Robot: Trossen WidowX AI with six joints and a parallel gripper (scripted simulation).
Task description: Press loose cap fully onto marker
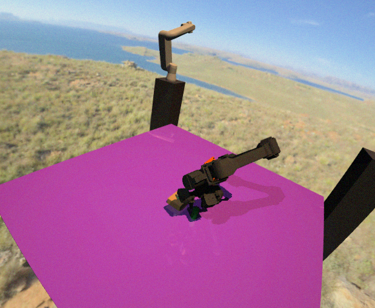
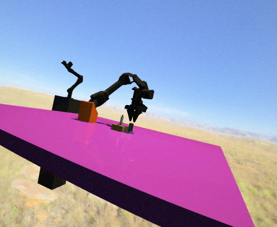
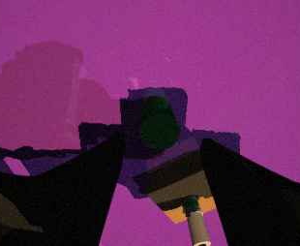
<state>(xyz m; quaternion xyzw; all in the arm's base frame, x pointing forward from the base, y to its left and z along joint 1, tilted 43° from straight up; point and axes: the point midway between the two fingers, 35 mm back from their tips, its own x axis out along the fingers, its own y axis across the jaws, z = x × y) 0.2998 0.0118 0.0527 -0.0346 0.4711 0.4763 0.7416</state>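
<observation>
Right now the green marker cap is 40 mm below my gripper tip. Also, from my gripper tip: orange-brown holder block (30 mm behind, 100 mm to the right, 50 mm below).
</observation>
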